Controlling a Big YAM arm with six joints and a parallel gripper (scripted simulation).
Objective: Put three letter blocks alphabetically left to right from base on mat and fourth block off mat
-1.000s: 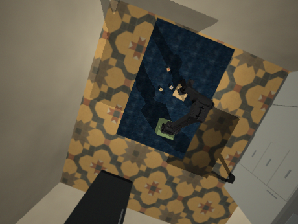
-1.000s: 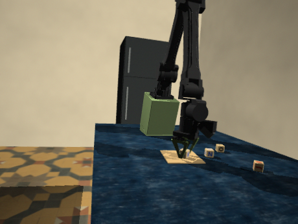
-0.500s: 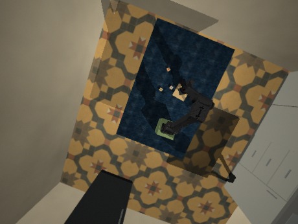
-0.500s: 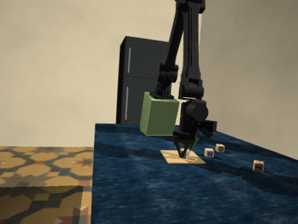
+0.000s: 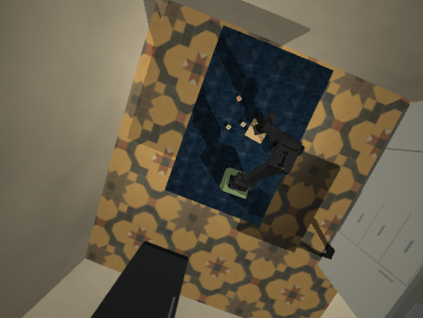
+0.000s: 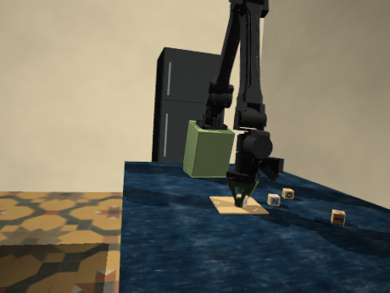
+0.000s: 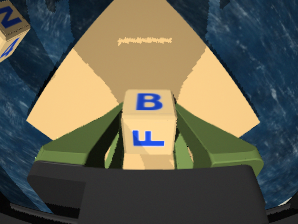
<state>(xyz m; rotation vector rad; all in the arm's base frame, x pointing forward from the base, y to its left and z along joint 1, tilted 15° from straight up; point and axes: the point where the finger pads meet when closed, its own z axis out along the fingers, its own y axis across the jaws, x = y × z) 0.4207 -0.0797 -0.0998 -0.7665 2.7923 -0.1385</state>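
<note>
The tan mat lies 20 mm behind my hand and 10 mm below it.
</note>
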